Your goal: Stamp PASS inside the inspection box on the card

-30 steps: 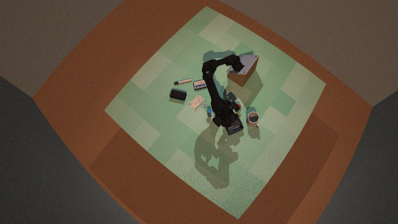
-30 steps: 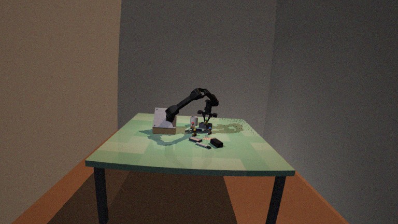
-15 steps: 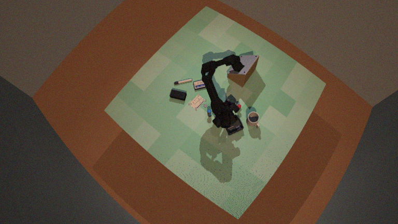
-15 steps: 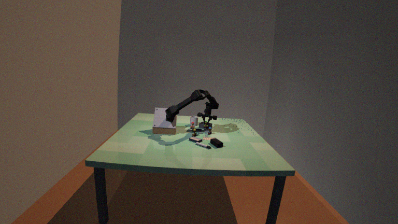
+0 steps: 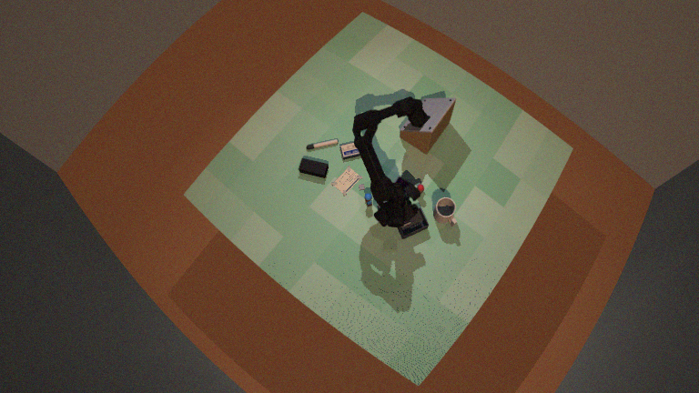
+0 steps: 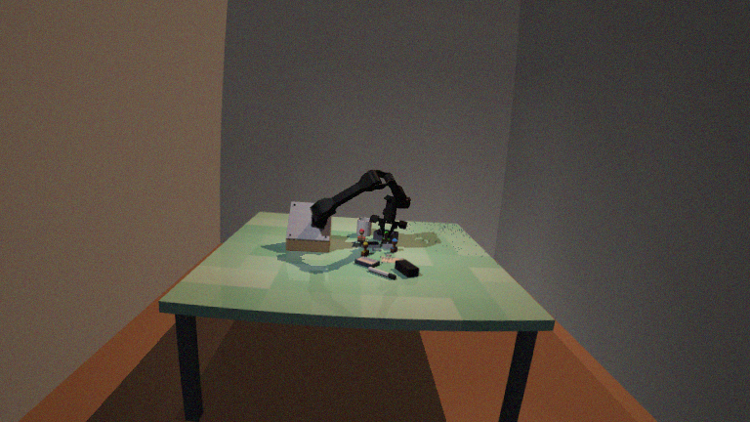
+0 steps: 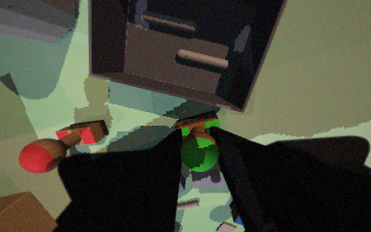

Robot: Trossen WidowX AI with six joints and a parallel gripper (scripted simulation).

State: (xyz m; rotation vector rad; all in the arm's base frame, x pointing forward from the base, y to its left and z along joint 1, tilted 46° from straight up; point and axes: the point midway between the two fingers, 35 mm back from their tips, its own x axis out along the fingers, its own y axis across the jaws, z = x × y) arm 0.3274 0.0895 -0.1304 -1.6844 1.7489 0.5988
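My gripper tip is 1 cm above the green-knobbed stamp. Round my gripper tip: ink pad: 8 cm behind, 6 cm to the right, 3 cm below; black tray: 7 cm to the left, 2 cm below; small white block: 6 cm to the right, 2 cm below, 1 cm ahead.
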